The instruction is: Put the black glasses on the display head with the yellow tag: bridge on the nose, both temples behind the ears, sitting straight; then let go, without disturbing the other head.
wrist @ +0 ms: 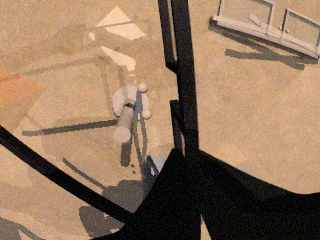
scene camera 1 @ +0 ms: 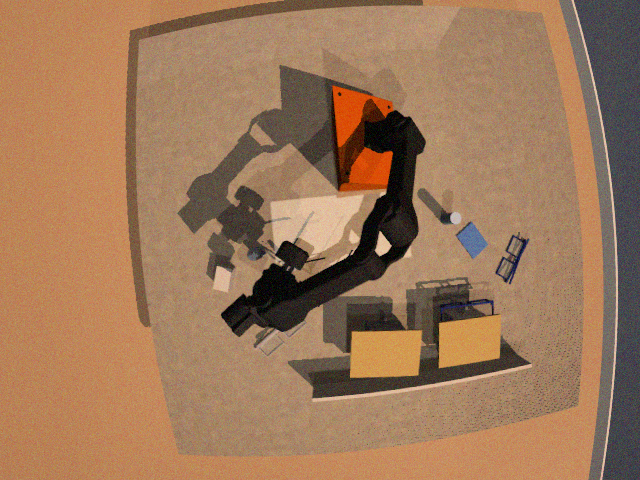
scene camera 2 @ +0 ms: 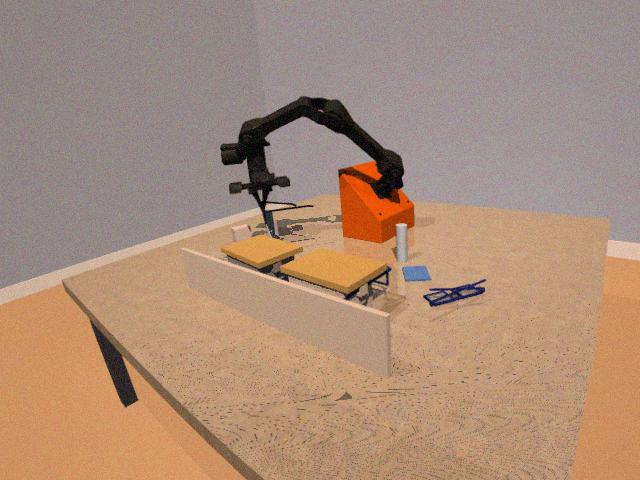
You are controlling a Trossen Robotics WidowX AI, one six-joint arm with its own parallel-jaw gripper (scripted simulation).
Labels:
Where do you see a display head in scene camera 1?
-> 385, 348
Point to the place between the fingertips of my gripper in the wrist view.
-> At 182, 155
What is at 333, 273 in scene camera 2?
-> A display head.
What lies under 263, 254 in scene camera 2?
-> A display head.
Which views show my gripper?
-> The wrist view, scene camera 1 and scene camera 2: all of them.

